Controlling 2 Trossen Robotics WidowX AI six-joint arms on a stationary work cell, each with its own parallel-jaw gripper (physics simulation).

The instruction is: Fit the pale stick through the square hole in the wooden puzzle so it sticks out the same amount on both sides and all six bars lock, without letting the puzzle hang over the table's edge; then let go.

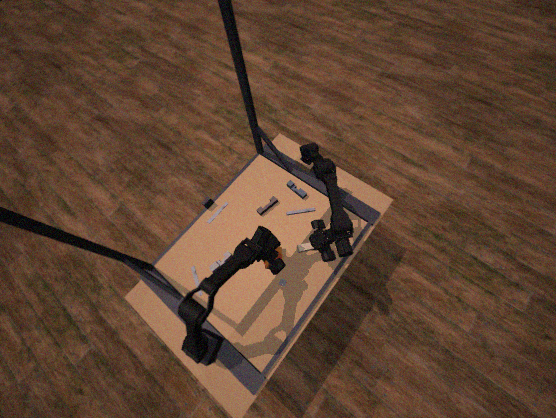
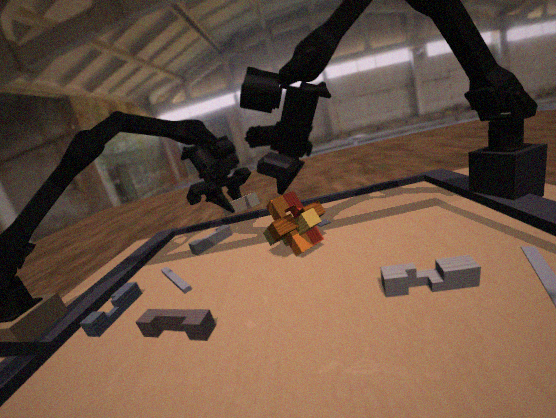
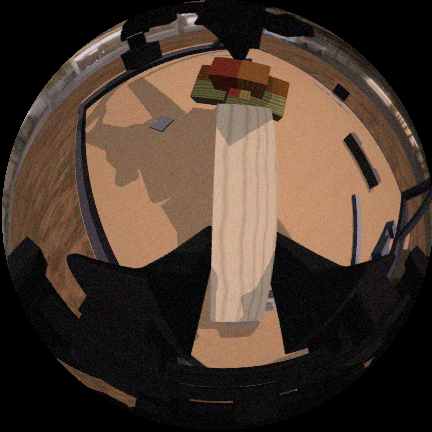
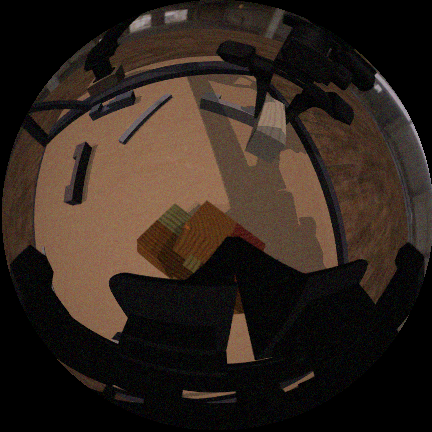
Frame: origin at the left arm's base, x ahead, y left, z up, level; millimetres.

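Seen in the pictures: left gripper, fingertip midpoint: (image 1: 312,246) (image 2: 238,209) (image 3: 238,233) (image 4: 266,122); right gripper, fingertip midpoint: (image 1: 277,253) (image 2: 280,193) (image 3: 238,58) (image 4: 231,242); left arm's base, link origin: (image 1: 308,158) (image 2: 18,310) (image 4: 103,74); right arm's base, link origin: (image 1: 201,347) (image 2: 506,148) (image 3: 138,46).
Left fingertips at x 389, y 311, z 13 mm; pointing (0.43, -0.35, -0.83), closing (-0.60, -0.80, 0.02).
Pixels of each thing's middle, then the offset from my left fingertips to it. "spot": a spot on its surface instead. Level surfaces: height alone.
- wooden puzzle, body centre: (image 4: 189,253) (image 3: 251,91) (image 2: 289,225) dx +132, dy -132, dz -20 mm
- tan table top, surface height: dz -78 mm
- pale stick, body centre: (image 3: 241,213) (image 4: 269,120) (image 2: 239,204) (image 1: 310,246) dx +8, dy -6, dz +14 mm
- dark notched block, body centre: (image 2: 174,323) (image 4: 76,172) (image 3: 363,159) (image 1: 267,205) dx -50, dy -326, dz -63 mm
- dark rim, surface spot: (image 2: 134,260) spot: dx -310, dy -62, dz -58 mm
- small grey square, surface spot: (image 3: 162,123) (image 1: 283,281) spot: dx +200, dy -17, dz -75 mm
The wooden puzzle (image 1: 271,264) (image 2: 294,226) (image 3: 241,86) (image 4: 197,238), a knot of orange, red and olive bars, rests on the tan table top (image 2: 314,342). My left gripper (image 1: 315,245) (image 2: 224,200) (image 3: 238,233) (image 4: 266,122) is shut on the pale stick (image 1: 304,247) (image 2: 246,201) (image 3: 243,193) (image 4: 271,127). It holds the stick level above the table, pointing at the puzzle with a gap between them. My right gripper (image 1: 276,261) (image 2: 281,184) (image 4: 231,242) is shut and empty, its tips right at the puzzle's top.
Grey pieces lie about: a notched block (image 2: 429,274), a dark notched block (image 2: 175,321), another (image 2: 109,308) by the dark rim (image 2: 134,260), thin strips (image 2: 176,279) (image 2: 542,269) and a small grey square (image 1: 282,282) (image 3: 162,123).
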